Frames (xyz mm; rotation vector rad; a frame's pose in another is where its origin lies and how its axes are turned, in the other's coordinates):
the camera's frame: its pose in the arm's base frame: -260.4 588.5 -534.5 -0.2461 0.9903 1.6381
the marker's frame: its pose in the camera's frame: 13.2 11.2 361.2 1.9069 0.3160 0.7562
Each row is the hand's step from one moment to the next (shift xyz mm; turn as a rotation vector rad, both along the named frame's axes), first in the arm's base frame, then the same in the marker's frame.
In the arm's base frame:
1: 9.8 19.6 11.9 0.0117 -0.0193 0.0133
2: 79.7 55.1 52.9 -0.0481 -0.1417 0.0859
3: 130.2 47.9 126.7 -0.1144 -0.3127 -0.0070
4: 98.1 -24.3 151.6 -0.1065 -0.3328 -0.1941
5: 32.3 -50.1 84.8 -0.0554 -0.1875 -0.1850
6: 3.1 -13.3 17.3 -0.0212 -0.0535 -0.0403
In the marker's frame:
1: 9.8 22.8 -2.9 -0.0226 0.0034 -0.0128
2: -3.8 110.0 -8.5 -0.0857 -0.0773 -0.1282
3: -40.4 173.2 -60.6 -0.1826 -0.2574 -0.1065
4: -79.3 120.5 -111.2 -0.2018 -0.3394 0.0620
5: -60.2 31.0 -78.5 -0.1158 -0.2189 0.1054
6: -12.7 2.1 -17.9 -0.0299 -0.0613 0.0169

